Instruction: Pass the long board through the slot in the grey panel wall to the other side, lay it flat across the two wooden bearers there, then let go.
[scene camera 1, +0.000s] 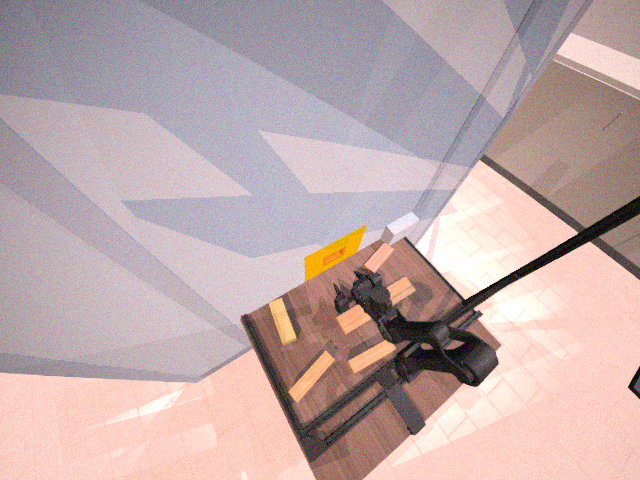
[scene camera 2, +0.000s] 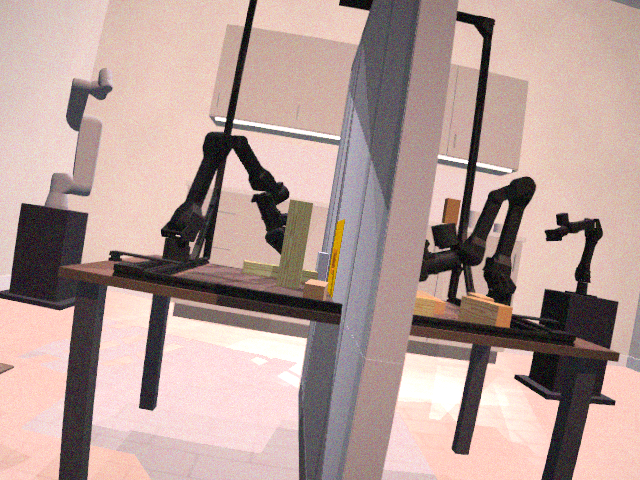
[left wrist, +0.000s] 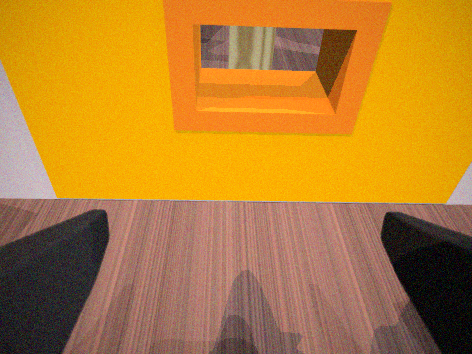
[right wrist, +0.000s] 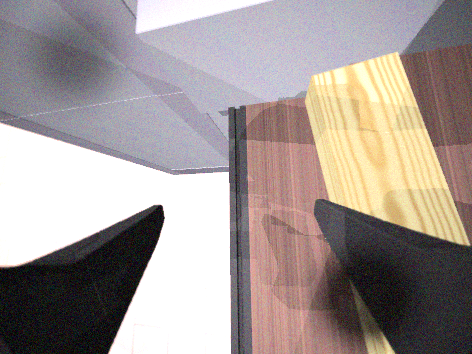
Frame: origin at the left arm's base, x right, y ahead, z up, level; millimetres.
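Seen in the pictures: left gripper, fingertip midpoint: (scene camera 1: 344, 277) (left wrist: 248, 224); right gripper, fingertip midpoint: (right wrist: 240, 208); left arm's base, origin of the base link: (scene camera 1: 403, 367); right arm's base, origin of the base link: (scene camera 2: 174, 261).
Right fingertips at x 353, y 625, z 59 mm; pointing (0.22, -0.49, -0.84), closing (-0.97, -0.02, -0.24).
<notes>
Offsets run from my right fingertips to a thing's middle. "spot": to the spot under its first point.
A long pale board @[dx -103, dy +5, dz -60 mm] (scene camera 2: 256, 268) (right wrist: 375, 135) lies flat beyond an upright pale board @[dx -340, dy -28, dz +39 mm] (scene camera 2: 294, 245) on the wall's left side in scene camera 2; I cannot tell which is the task's board. A pale strip @[spot: dx -341, dy -60, dz -26 mm] (left wrist: 251, 47) shows through the orange-rimmed slot @[spot: dx -339, dy -194, dz -18 mm] (left wrist: 270, 125). My right gripper (right wrist: 240, 208) is open and empty, its right finger over the flat board, its left finger past the table edge. My left gripper (scene camera 1: 347, 281) (left wrist: 248, 224) is open and empty, low before the slot. Wooden pieces (scene camera 1: 353, 318) (scene camera 1: 402, 290) lie near it; I cannot tell which are the bearers.
The grey wall (scene camera 1: 206, 155) (scene camera 2: 413, 206) crosses the table. A yellow plate @[spot: dx -439, dy -194, dz +55 mm] (scene camera 1: 312, 263) (scene camera 2: 337, 248) surrounds the slot. A white block @[spot: dx -37, dy -228, dz +20 mm] (scene camera 1: 400, 227) stands by the wall. Other wooden pieces @[dx -616, dy -286, dz -54 mm] (scene camera 1: 281, 321) @[dx -617, dy -483, dz -47 mm] (scene camera 1: 311, 376) @[dx -427, dy -538, dz -47 mm] (scene camera 1: 371, 356) @[dx -173, dy -274, dz -54 mm] (scene camera 1: 378, 257) lie around. A short block @[dx -587, dy -93, dz -57 mm] (scene camera 2: 314, 289) sits near the upright board.
</notes>
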